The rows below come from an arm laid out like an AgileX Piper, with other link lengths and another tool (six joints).
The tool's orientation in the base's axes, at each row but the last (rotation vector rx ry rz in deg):
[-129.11, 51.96, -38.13]
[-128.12, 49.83, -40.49]
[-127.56, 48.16, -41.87]
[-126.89, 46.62, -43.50]
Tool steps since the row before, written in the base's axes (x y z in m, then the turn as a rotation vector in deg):
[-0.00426, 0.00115, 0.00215, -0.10, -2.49, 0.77]
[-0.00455, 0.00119, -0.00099, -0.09, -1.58, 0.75]
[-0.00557, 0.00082, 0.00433, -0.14, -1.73, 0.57]
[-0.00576, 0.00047, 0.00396, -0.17, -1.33, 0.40]
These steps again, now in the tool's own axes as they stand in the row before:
[-0.00310, -0.00033, -0.00379, 1.94, 0.95, -1.46]
[-0.00402, 0.00179, -0.00194, 1.28, 0.42, -1.12]
[-0.00301, -0.00158, -0.00624, 1.31, 0.66, -1.09]
[-0.00288, -0.00123, -0.00627, 0.95, 0.56, -0.86]

